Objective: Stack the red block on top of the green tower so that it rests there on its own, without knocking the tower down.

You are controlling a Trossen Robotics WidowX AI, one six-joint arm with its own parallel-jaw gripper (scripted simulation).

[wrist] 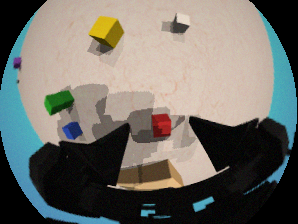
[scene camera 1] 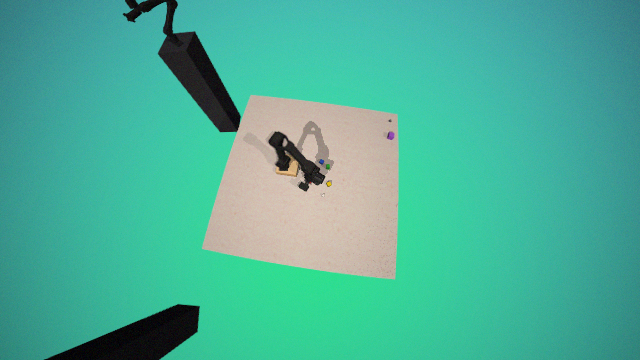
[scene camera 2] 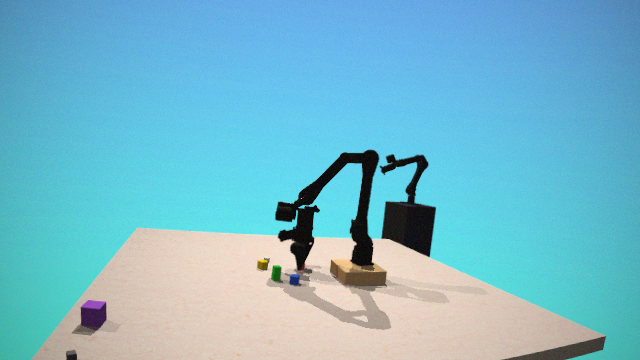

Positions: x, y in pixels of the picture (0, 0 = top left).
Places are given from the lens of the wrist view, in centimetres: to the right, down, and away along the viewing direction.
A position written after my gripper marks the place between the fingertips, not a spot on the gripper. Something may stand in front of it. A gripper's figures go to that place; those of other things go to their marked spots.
my gripper [wrist: 160, 122]: 2, 2, 10
yellow block [wrist: 107, 31]: -4, -8, 4
